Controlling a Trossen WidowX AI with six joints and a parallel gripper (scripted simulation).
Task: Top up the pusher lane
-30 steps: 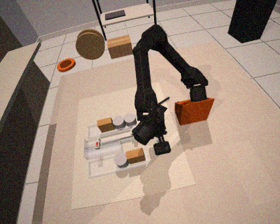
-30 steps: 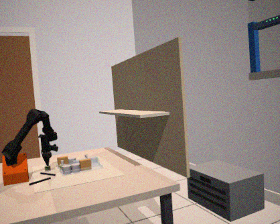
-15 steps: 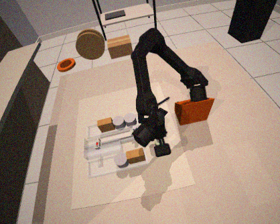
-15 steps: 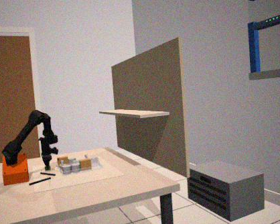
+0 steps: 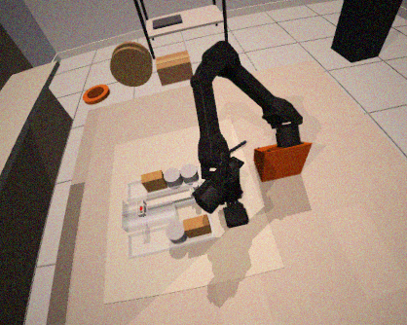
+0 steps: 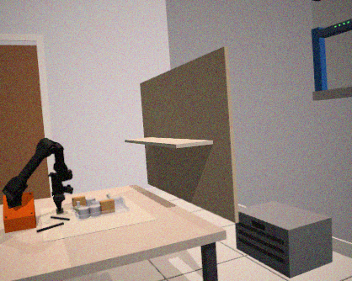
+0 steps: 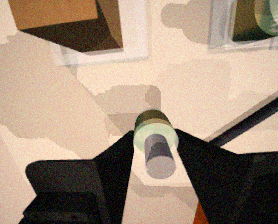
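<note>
Right now the clear rack is 24 cm ahead of my gripper tip, 8 cm to the right of it and 1 cm below it. Also, from my gripper tip: red mark: 28 cm ahead, 7 cm to the right, 4 cm above; then pale plate: 20 cm ahead, 7 cm to the right, 2 cm above.
</note>
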